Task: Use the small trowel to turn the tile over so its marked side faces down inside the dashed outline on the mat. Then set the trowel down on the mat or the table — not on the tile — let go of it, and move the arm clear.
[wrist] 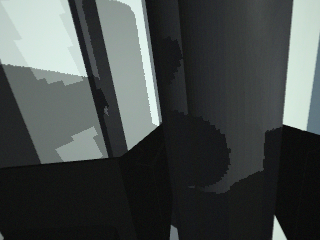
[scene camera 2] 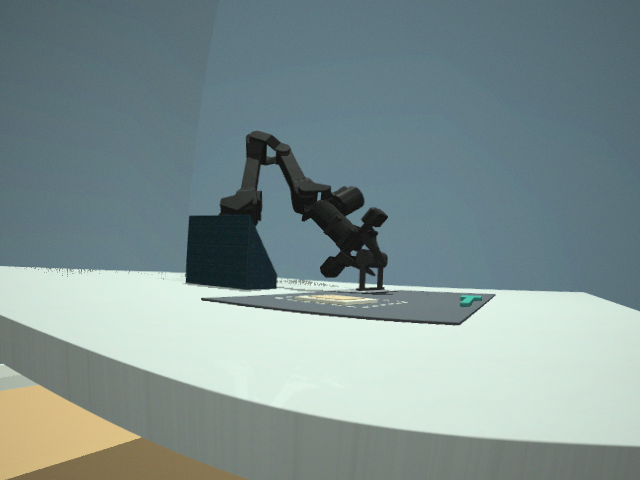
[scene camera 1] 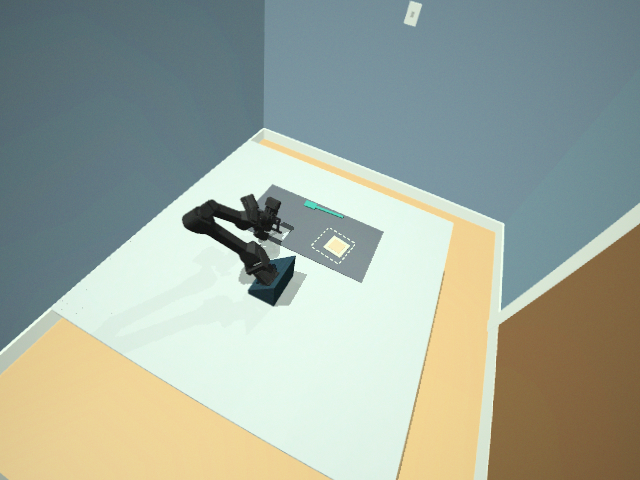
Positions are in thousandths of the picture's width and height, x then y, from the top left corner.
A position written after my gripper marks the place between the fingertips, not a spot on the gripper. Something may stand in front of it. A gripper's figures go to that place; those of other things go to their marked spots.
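I see my gripper (scene camera 2: 593,561) at 102 cm from the lens. As for the dark grey mat (scene camera 2: 660,636), it is 70 cm from the lens.
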